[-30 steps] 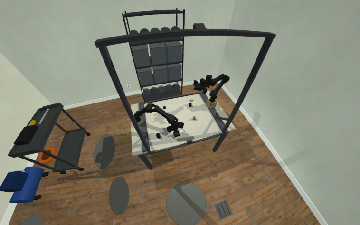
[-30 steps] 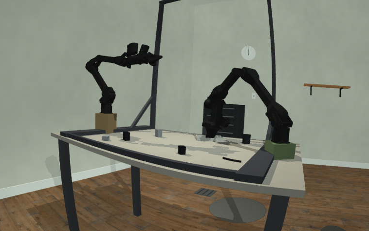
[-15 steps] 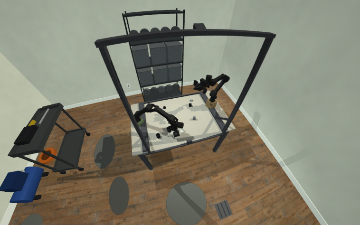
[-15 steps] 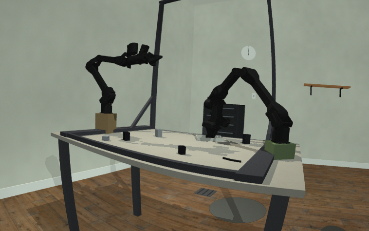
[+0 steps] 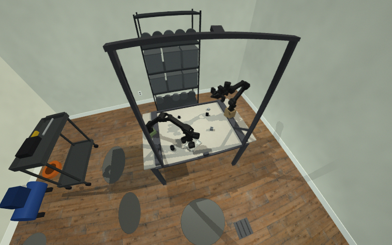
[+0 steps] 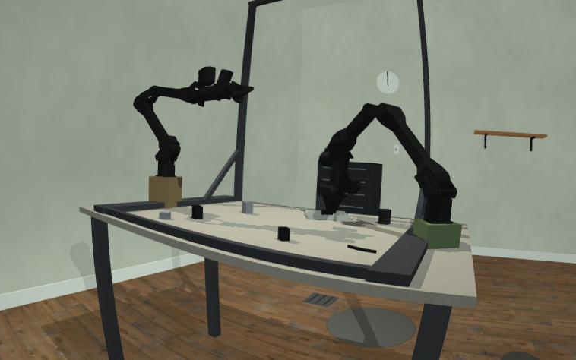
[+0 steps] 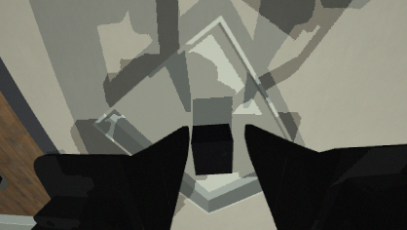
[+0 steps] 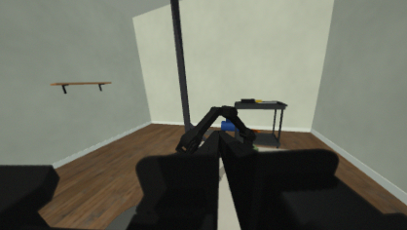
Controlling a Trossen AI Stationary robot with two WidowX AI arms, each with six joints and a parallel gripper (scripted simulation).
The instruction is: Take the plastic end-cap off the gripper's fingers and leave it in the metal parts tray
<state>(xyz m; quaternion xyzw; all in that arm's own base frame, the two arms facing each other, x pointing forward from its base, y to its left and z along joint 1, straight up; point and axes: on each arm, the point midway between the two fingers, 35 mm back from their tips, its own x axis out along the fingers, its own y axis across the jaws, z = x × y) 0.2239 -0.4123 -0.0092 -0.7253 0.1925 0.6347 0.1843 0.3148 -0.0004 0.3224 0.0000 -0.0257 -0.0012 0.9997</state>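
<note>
Right now my left hand is 30 mm to the left of the black plastic end-cap and 40 mm above it. The rest, counted from my left hand: metal parts tray 20 mm to the right, 40 mm below.
</note>
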